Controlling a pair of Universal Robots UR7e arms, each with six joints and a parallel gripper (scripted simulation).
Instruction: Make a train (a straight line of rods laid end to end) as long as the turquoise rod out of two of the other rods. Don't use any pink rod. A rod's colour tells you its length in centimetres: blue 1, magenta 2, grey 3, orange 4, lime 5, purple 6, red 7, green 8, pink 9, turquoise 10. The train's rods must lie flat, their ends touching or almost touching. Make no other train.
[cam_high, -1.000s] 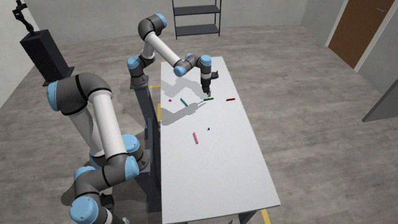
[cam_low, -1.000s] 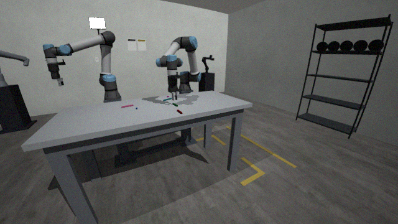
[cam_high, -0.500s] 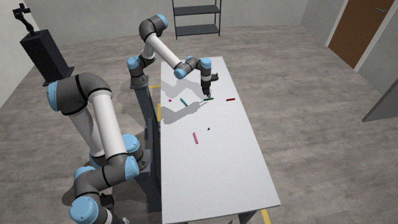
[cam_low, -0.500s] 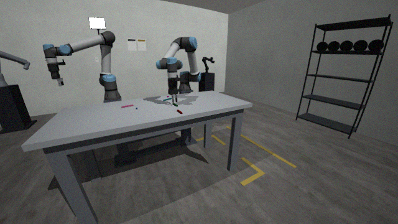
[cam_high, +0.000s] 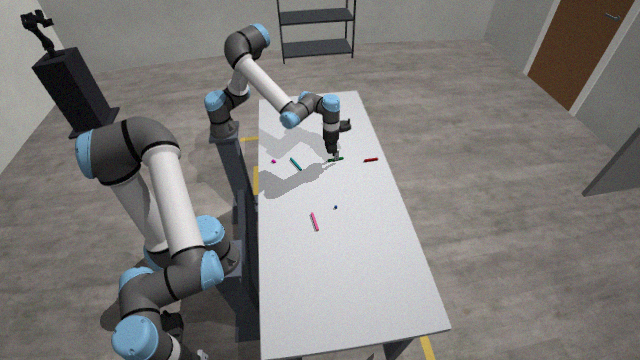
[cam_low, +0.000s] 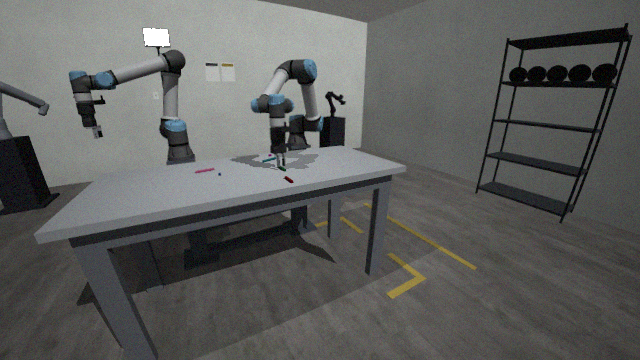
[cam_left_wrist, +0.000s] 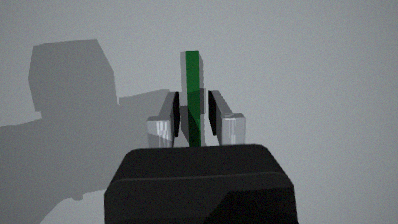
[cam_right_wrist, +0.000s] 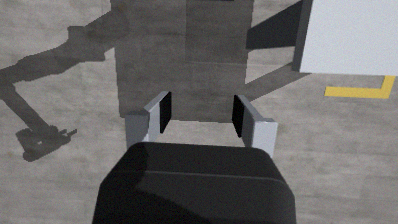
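Note:
My left hand is 30 mm above the green rod. The rest, counted from my left hand: blue rod: 290 mm to the right, 70 mm behind, 30 mm below; turquoise rod: 200 mm behind, 30 mm below, 10 mm to the left; red rod: 170 mm ahead, 40 mm to the right, 30 mm below.

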